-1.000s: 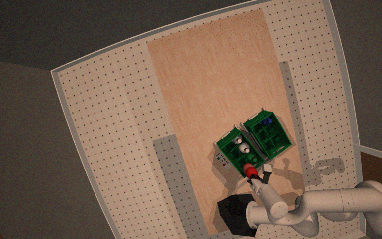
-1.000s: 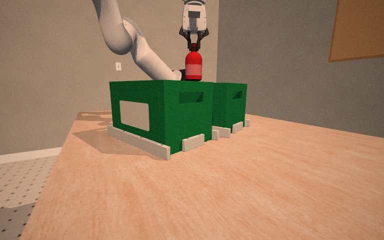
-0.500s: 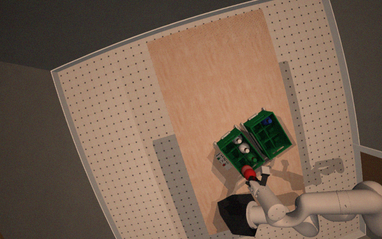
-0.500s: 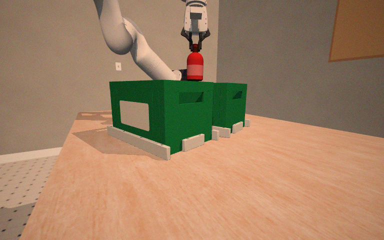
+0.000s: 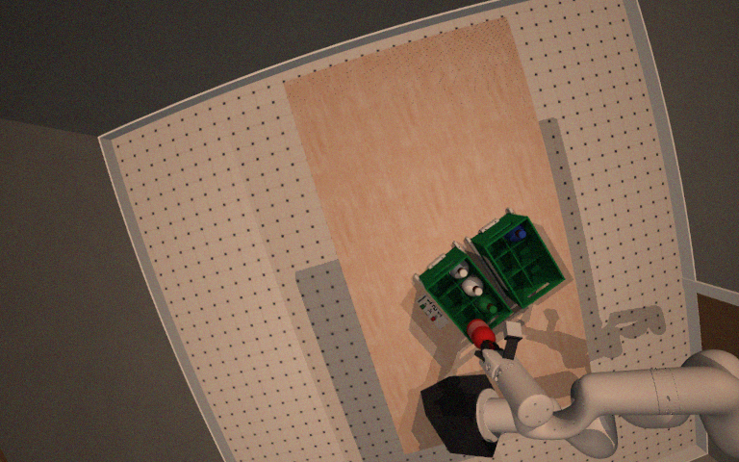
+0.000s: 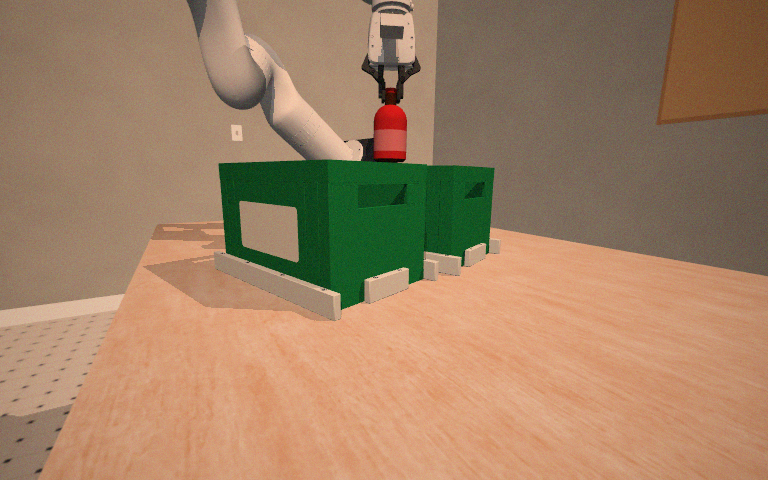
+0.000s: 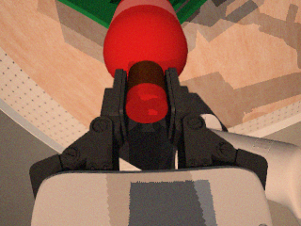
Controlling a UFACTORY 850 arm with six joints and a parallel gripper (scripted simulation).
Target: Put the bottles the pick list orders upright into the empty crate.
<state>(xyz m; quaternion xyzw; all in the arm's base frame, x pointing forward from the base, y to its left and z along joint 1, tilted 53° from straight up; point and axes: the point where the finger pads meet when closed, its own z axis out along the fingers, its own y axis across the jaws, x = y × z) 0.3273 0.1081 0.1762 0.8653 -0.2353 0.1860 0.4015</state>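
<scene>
My gripper is now 7 cm above the red bottle. From my hand the other things lie so: green bottle: 3 cm ahead, 9 cm to the right, 25 cm below; pick list: 5 cm ahead, 11 cm to the left, 34 cm below; blue bottle: 24 cm ahead, 28 cm to the right, 25 cm below.
</scene>
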